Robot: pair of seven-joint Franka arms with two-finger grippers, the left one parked.
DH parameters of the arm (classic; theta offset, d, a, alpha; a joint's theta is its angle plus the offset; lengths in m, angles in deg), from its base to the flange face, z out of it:
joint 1: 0 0.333 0 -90
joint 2: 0 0 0 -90
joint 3: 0 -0.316 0.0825 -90
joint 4: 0 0 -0.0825 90
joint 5: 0 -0.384 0 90
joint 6: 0 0 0.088 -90
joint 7: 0 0.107 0 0
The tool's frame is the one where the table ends.
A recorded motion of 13 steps. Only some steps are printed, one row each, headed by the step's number.
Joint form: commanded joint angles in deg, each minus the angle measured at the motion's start. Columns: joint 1, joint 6, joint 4, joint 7, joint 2, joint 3, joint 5.
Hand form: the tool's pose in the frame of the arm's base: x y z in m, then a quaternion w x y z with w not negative. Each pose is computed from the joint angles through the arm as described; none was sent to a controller.
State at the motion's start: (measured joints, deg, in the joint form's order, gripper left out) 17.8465 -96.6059 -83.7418 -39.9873 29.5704 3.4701 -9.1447
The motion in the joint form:
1: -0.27 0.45 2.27 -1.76 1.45 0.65 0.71
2: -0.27 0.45 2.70 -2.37 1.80 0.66 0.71
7: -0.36 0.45 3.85 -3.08 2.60 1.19 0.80
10: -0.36 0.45 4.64 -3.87 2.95 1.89 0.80
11: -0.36 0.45 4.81 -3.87 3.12 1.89 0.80
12: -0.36 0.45 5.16 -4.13 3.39 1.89 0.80
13: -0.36 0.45 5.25 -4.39 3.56 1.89 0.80
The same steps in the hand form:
1: 0.6507 0.1786 0.3644 0.08513 -0.88327 -0.44409 0.12399
2: 0.6523 0.1791 0.3636 0.08540 -0.88096 -0.44890 0.12292
7: 0.6581 0.1743 0.3631 0.08244 -0.88069 -0.45082 0.11979
10: 0.6625 0.1686 0.3653 0.07950 -0.88052 -0.45272 0.11575
11: 0.6631 0.1688 0.3646 0.07938 -0.88050 -0.45278 0.11578
12: 0.6643 0.1693 0.3640 0.07927 -0.87949 -0.45497 0.11499
13: 0.6647 0.1694 0.3627 0.07959 -0.87838 -0.45691 0.11550

